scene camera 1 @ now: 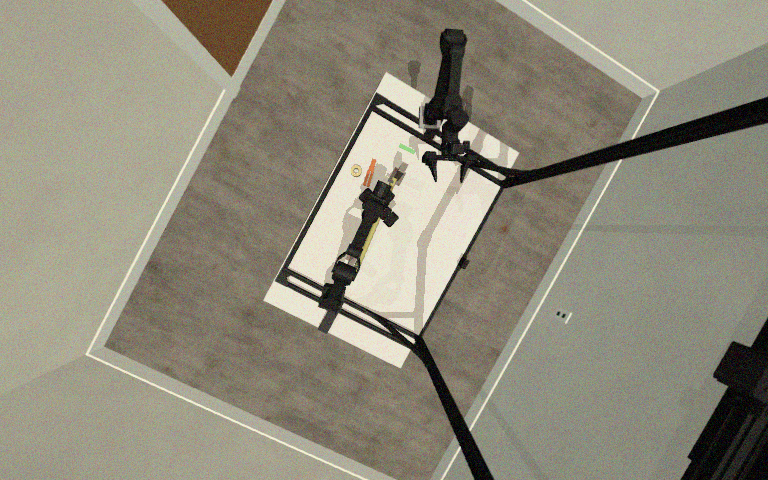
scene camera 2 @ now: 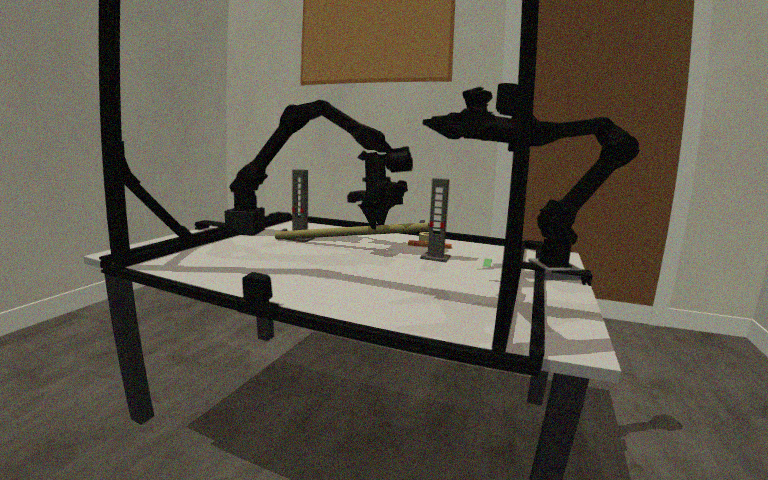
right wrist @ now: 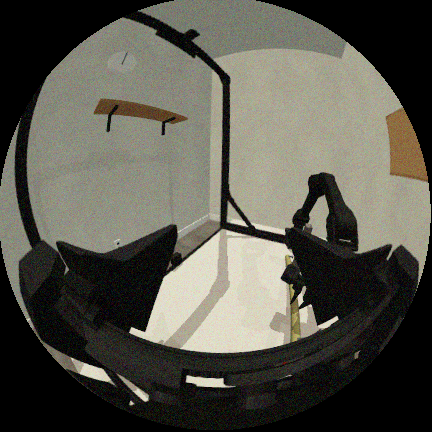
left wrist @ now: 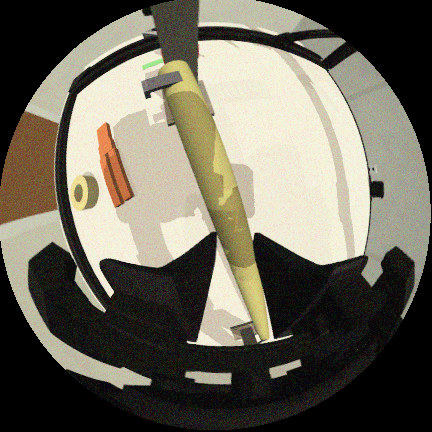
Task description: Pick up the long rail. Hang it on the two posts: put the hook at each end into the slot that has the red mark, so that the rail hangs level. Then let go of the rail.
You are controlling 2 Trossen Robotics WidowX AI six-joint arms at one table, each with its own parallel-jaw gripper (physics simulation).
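Frame: origin at the left arm's base, x ahead, y left, z up, level; metres.
Seen in the pictures: left gripper, between the fingertips: [scene camera 2: 377,229] [right wrist: 294,305] [left wrist: 234,237]; right gripper, between the fingertips: [scene camera 1: 448,182] [scene camera 2: 426,120] [right wrist: 235,231]; left arm's base, origin of its link: [scene camera 1: 331,299] [scene camera 2: 244,209]; right arm's base, origin of its link: [scene camera 1: 430,117] [scene camera 2: 554,263].
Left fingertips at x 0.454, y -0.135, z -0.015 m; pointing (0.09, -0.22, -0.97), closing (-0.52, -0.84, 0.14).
Note:
Offsets run from my left fingertips to a thing's middle. "pt": to the spot under its first point.
The long yellow rail {0.086 m back, 0.022 m left, 0.013 m down} [scene camera 1: 369,240] [scene camera 2: 334,231] [left wrist: 200,145] [right wrist: 295,320] is held low above the table, slightly tilted in scene camera 2. My left gripper [scene camera 2: 373,225] [left wrist: 234,237] is shut on it near mid-length. A grey hook {pt 0.119 m ahead, 0.011 m right, 0.031 m up} [left wrist: 162,81] sticks out beside the rail's far end, apart from the slots as far as I see. The left post {0.247 m back, 0.079 m left, 0.046 m up} [scene camera 2: 300,224] and the right post {pt 0.164 m ahead, 0.054 m right, 0.020 m down} [scene camera 2: 436,244] [left wrist: 180,30] stand upright, each with a red-marked slot. The rail's right end passes behind the right post in scene camera 2. My right gripper [scene camera 1: 449,180] [scene camera 2: 425,122] [right wrist: 235,231] is open and empty, high above the table.
An orange forked piece {0.152 m ahead, 0.088 m left, 0.055 m down} [scene camera 1: 369,173] [left wrist: 116,175] and a yellow ring {0.143 m ahead, 0.153 m left, 0.048 m down} [scene camera 1: 351,170] [left wrist: 75,186] lie beside the rail. A small green block {0.303 m ahead, 0.059 m right, 0.060 m down} [scene camera 1: 406,148] [scene camera 2: 487,263] lies near the right post. A black frame [scene camera 2: 317,319] edges the table.

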